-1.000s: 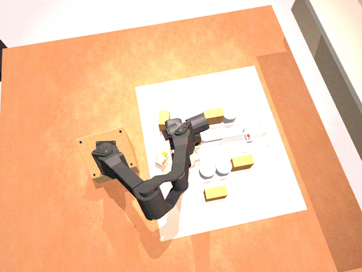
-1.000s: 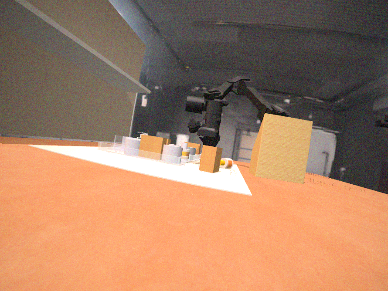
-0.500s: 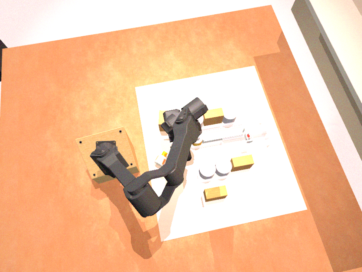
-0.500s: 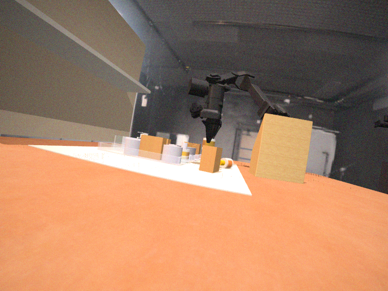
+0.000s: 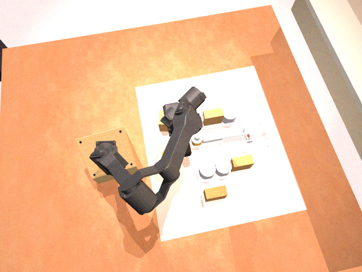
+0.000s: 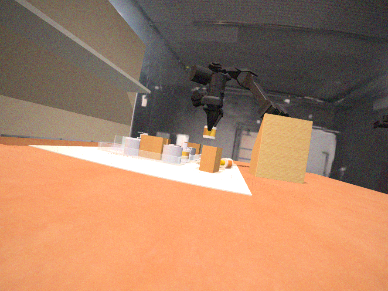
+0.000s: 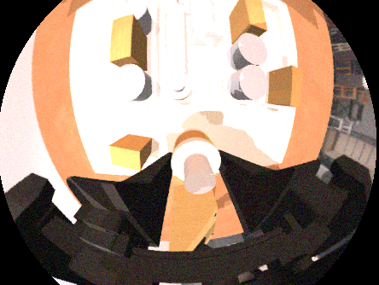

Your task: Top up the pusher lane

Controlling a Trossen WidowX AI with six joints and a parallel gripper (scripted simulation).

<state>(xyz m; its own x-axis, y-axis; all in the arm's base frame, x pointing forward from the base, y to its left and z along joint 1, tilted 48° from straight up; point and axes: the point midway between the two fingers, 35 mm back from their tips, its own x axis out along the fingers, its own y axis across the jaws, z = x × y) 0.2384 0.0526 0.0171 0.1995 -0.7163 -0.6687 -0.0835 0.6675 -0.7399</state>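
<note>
Right now the orange-brown block is 110 mm to the left of my gripper tip, 90 mm below it and 40 mm behind it. Round my gripper tip: red dot: 270 mm ahead, 50 mm below; then clear sprung lane: 230 mm ahead, 100 mm below, 10 mm to the left.
</note>
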